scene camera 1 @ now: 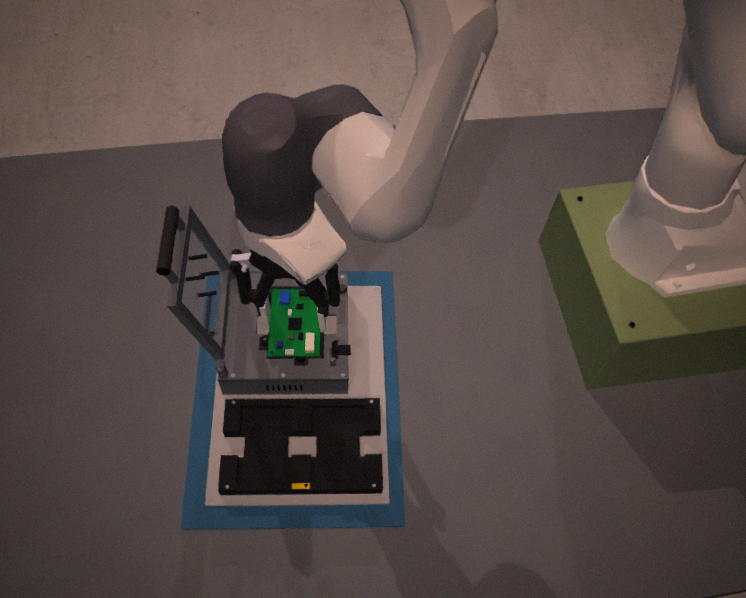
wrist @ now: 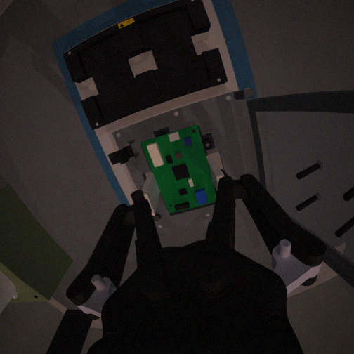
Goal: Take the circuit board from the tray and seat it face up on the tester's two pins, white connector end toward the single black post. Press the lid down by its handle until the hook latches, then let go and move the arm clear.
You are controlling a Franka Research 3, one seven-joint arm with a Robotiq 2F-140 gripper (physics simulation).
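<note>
The green circuit board (scene camera 1: 280, 316) (wrist: 192, 157) is face up over the tester (scene camera 1: 249, 368) (wrist: 202, 111). Its large white connector (scene camera 1: 309, 342) (wrist: 155, 154) is at the end nearer the tray. My gripper (scene camera 1: 296, 323) (wrist: 182, 173) is shut on the board's two long sides. A small black piece (scene camera 1: 301, 360) (wrist: 161, 132) shows beyond that end. The board hides the pins, so seating cannot be told. The lid (scene camera 1: 201, 331) (wrist: 300, 102) stands raised, its black handle (scene camera 1: 167, 239) at the top. The black hook (scene camera 1: 340, 348) (wrist: 121, 155) is on the side opposite the hinge.
The black tray (scene camera 1: 267, 424) (wrist: 112, 95), with no board in it, lies beside the tester on a blue-bordered white mat (scene camera 1: 292, 516) (wrist: 241, 65). The green robot base block (scene camera 1: 597, 267) (wrist: 30, 240) stands to the right in the scene view. Black rods (scene camera 1: 206, 294) (wrist: 308, 202) project from the lid.
</note>
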